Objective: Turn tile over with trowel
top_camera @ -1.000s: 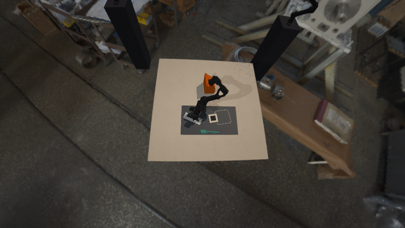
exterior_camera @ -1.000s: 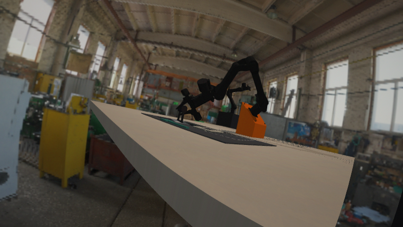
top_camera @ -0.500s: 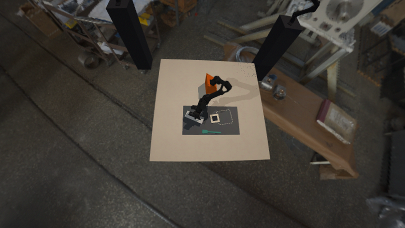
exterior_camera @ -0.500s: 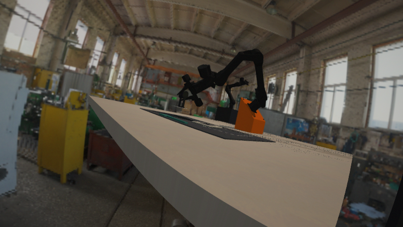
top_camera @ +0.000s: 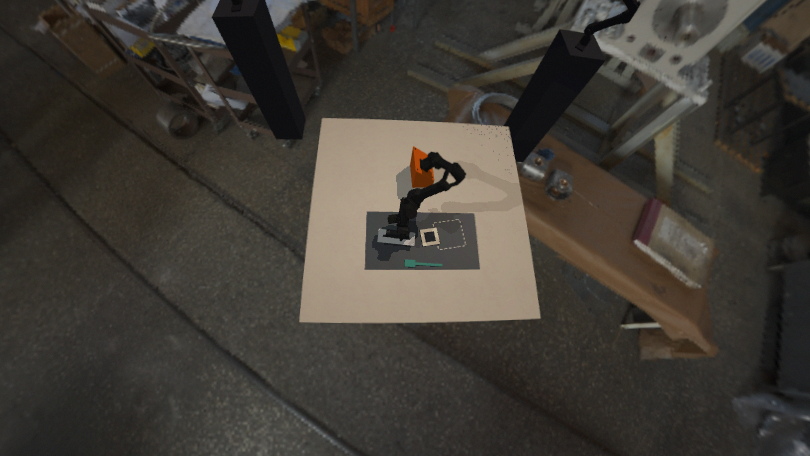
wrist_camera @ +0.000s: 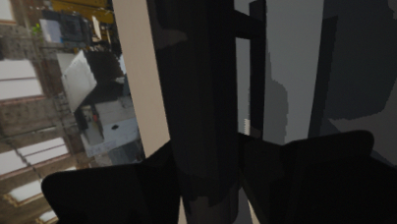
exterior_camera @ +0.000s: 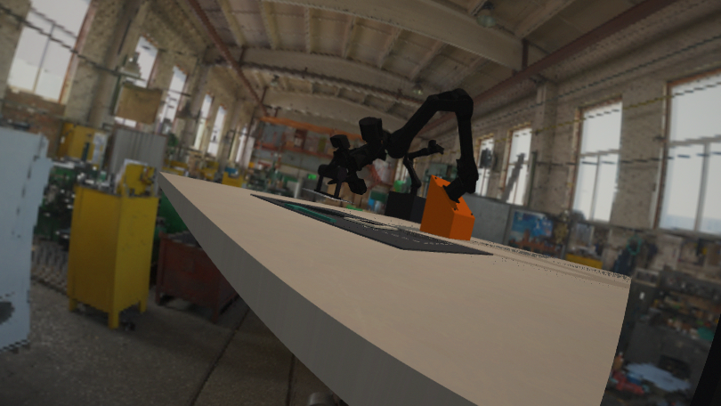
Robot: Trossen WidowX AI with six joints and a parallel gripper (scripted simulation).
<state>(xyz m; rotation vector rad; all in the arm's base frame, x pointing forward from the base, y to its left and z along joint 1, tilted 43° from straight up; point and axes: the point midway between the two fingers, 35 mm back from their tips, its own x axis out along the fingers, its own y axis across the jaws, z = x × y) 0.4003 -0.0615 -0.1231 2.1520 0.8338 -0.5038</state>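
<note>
The dark mat lies 130 mm to the left of my gripper tip, 110 mm below it and 30 mm behind it. The rest, counted from my gripper tip: tile 170 mm to the left, 90 mm below, 50 mm behind.
</note>
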